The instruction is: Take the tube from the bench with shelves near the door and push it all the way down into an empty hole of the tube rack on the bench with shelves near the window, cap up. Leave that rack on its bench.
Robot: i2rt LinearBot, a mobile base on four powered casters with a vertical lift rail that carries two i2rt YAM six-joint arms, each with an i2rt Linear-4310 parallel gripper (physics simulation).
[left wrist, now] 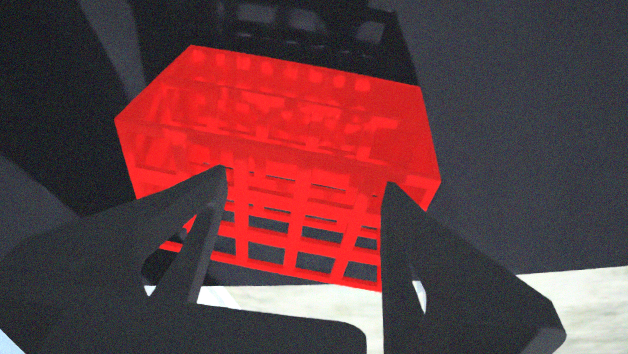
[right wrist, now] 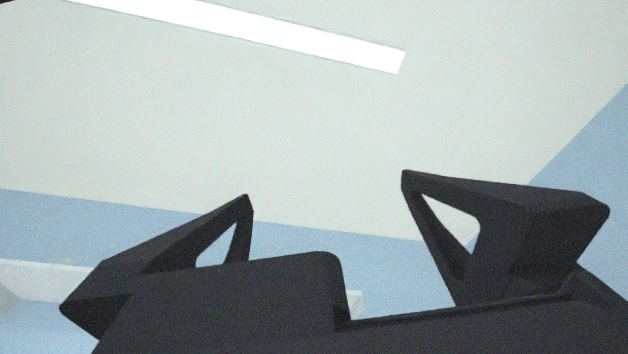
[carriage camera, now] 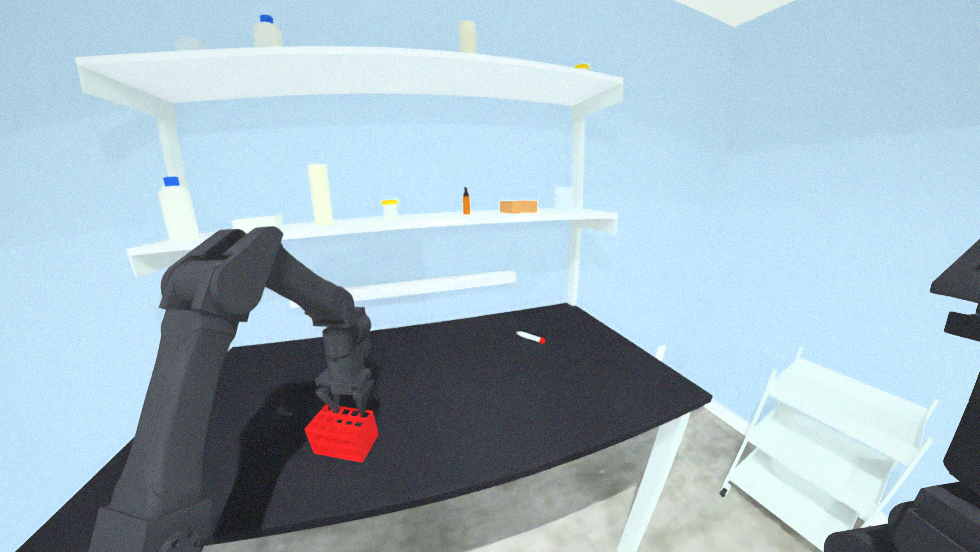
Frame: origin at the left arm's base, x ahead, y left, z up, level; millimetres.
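Where they show: left gripper, between the fingertips: [left wrist: 304, 186] [carriage camera: 350, 412]; right gripper, between the fingertips: [right wrist: 324, 190].
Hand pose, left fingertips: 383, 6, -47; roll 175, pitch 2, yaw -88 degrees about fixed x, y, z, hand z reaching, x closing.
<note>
Each offset is from my left fingertips to the top centre of the thing, as dx, dy, dz. "pt": to the spot under its first point. Level surfaces: height alone.
The red tube rack @[-24, +14, +0] [carriage camera: 340, 442] [left wrist: 400, 105] stands on the black bench top @[dz -74] [carriage camera: 493, 411], left of the picture's middle; the holes I can make out look empty. The white tube @[+486, -438, -53] [carriage camera: 529, 336] with a red cap lies on its side on the same bench, near the back right in the carriage camera. My left gripper [carriage camera: 348, 411] [left wrist: 304, 186] points down right at the rack's top, its fingers partly open and apart, with nothing gripped; the two fingertips overlap the rack in view, and contact cannot be told. My right gripper [right wrist: 324, 190] is open and empty, facing the ceiling.
Two white shelves hang above the bench, an upper one [carriage camera: 356, 72] and a lower one [carriage camera: 425, 220], holding bottles, an orange dropper bottle @[pt +514, -219, +420] [carriage camera: 466, 203] and a brown box @[pt +515, -394, +406] [carriage camera: 518, 206]. A white cart [carriage camera: 843, 411] stands on the floor to the right.
</note>
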